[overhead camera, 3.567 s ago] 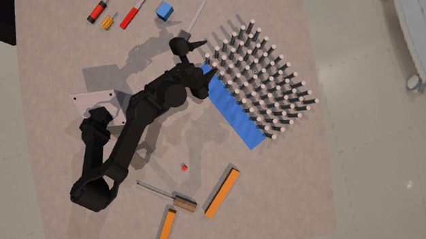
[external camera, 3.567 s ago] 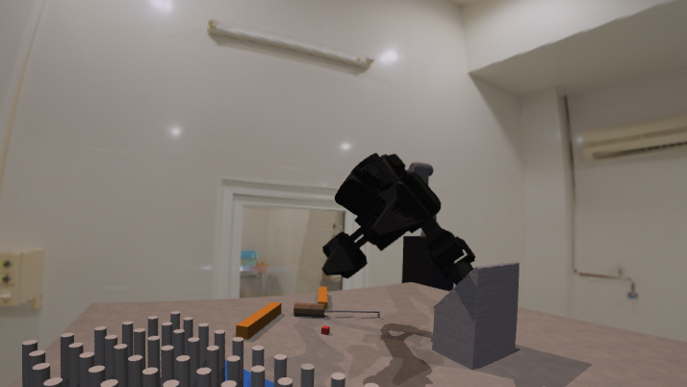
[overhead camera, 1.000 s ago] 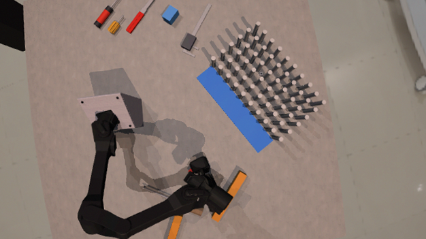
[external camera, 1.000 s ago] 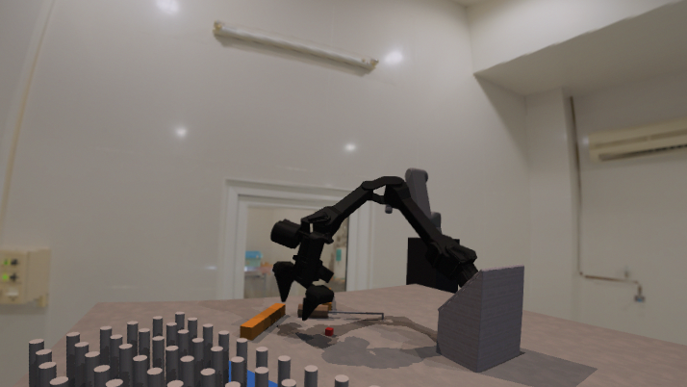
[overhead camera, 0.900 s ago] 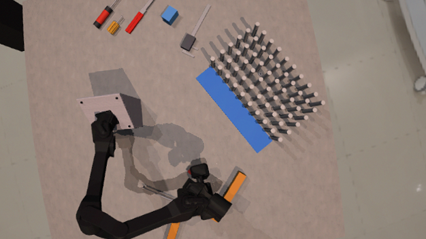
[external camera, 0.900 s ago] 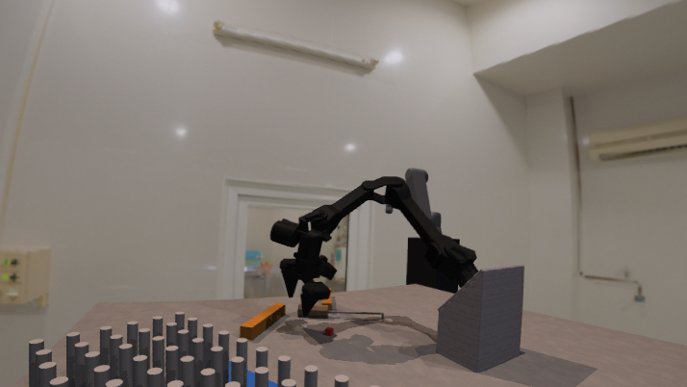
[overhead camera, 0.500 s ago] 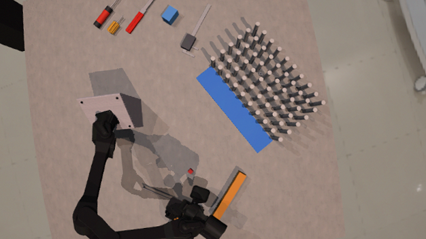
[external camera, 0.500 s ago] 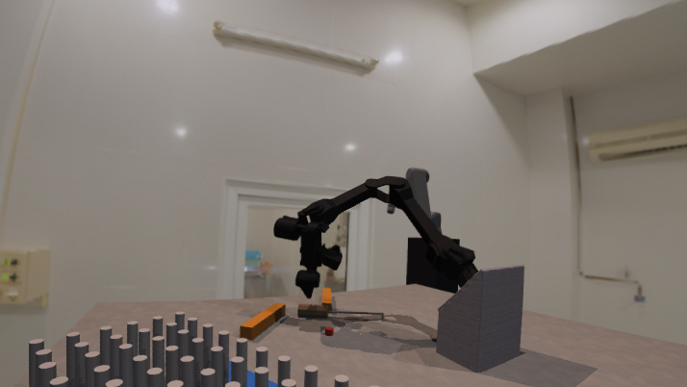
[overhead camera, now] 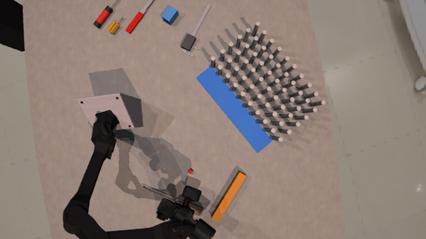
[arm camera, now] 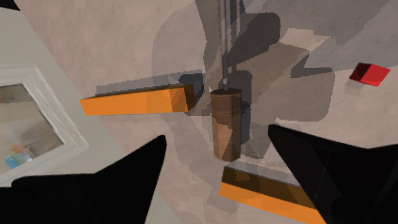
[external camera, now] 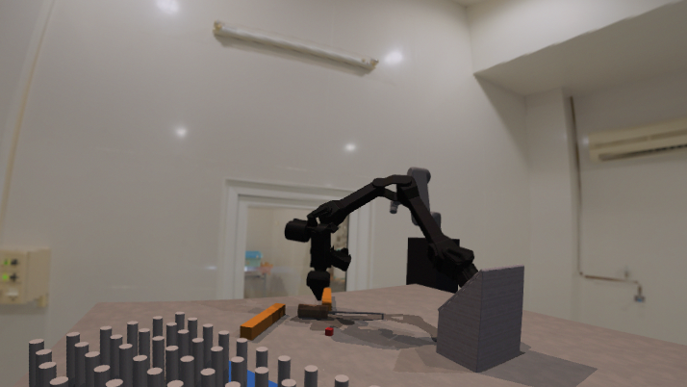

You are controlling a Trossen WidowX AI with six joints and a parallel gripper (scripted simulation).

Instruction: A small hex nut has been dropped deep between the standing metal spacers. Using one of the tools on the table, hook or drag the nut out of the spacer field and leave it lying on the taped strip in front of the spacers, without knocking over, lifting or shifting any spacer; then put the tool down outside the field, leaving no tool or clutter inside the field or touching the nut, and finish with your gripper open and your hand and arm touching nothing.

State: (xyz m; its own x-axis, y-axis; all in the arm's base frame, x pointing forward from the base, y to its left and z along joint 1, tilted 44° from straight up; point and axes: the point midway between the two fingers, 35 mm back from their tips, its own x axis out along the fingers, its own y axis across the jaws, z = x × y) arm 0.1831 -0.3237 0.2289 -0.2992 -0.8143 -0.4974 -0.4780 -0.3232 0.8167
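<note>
The hook tool lies 70 mm behind my gripper tip, 50 mm to the left of it and 60 mm below it. The rest, counted from my gripper tip: blue taped strip: 270 mm ahead, 340 mm to the left, 80 mm below; then hex nut: 410 mm ahead, 450 mm to the left, 70 mm below; then red cube: 50 mm ahead, 130 mm to the left, 70 mm below.
</note>
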